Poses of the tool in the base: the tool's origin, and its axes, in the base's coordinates. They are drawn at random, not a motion.
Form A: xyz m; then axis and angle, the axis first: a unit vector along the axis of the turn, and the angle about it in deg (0 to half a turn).
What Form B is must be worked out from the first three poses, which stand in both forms.
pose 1, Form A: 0.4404 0.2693 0.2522 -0.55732 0.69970 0.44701 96.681
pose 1, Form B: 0.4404 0.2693 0.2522 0.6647 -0.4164 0.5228 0.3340
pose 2, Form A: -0.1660 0.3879 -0.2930 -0.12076 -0.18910 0.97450 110.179
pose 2, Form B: -0.1660 0.3879 -0.2930 0.5723 -0.0990 -0.1551 0.7991
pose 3, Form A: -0.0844 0.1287 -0.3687 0.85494 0.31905 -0.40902 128.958
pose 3, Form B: -0.0844 0.1287 -0.3687 0.4308 0.7715 0.2879 -0.3691
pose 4, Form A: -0.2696 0.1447 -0.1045 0.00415 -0.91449 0.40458 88.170
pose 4, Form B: -0.2696 0.1447 -0.1045 0.7183 0.0029 -0.6362 0.2815
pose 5, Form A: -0.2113 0.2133 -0.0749 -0.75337 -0.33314 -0.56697 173.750
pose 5, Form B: -0.2113 0.2133 -0.0749 0.0545 -0.7522 -0.3326 -0.5661
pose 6, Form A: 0.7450 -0.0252 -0.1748 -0.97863 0.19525 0.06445 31.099
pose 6, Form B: 0.7450 -0.0252 -0.1748 0.9634 -0.2623 0.0523 0.0173
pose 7, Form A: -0.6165 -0.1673 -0.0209 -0.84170 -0.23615 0.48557 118.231
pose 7, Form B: -0.6165 -0.1673 -0.0209 0.5133 -0.7223 -0.2027 0.4167
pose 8, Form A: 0.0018 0.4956 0.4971 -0.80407 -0.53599 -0.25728 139.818
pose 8, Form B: 0.0018 0.4956 0.4971 0.3435 -0.7551 -0.5034 -0.2416
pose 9, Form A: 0.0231 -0.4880 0.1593 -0.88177 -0.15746 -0.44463 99.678
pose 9, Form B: 0.0231 -0.4880 0.1593 0.6449 -0.6739 -0.1203 -0.3398
